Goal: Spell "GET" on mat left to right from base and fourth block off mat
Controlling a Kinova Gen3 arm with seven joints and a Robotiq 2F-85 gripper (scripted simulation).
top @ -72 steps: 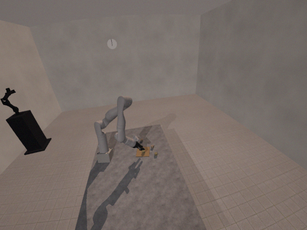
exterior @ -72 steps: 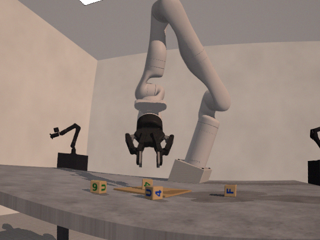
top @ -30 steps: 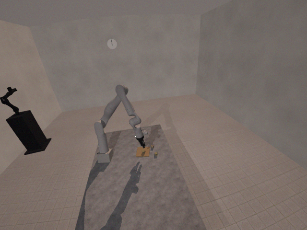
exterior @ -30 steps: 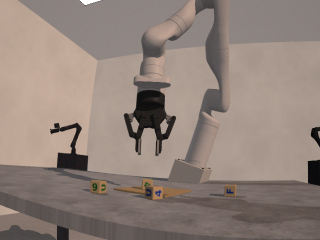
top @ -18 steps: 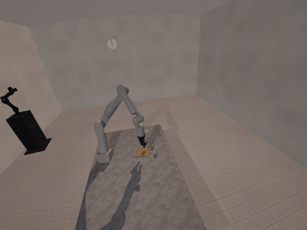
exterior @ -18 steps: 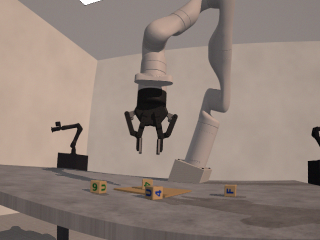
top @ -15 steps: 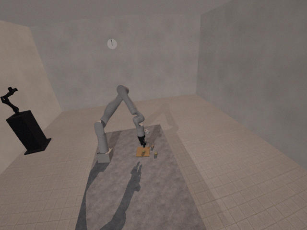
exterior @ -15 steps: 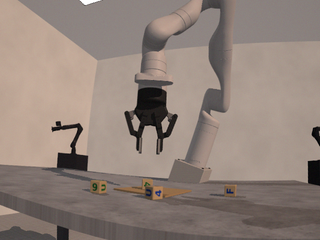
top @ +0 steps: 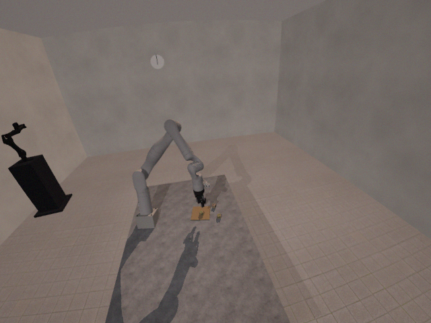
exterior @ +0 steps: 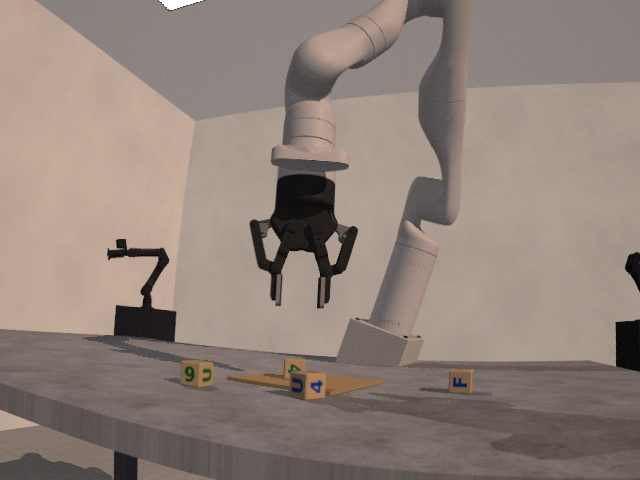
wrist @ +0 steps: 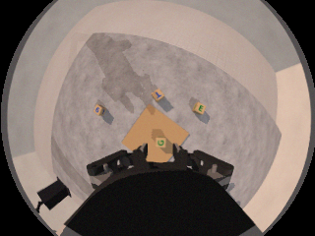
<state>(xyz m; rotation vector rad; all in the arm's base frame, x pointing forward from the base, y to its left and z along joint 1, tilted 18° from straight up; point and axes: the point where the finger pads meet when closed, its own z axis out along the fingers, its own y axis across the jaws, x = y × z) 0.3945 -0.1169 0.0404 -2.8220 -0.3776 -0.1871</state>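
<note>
The mat is 110 mm below my hand, 10 mm to the left of it and 10 mm behind it. Also, from my hand: E block 110 mm ahead, 100 mm below, 80 mm to the right; then F block 190 mm to the left, 100 mm below, 20 mm ahead.
</note>
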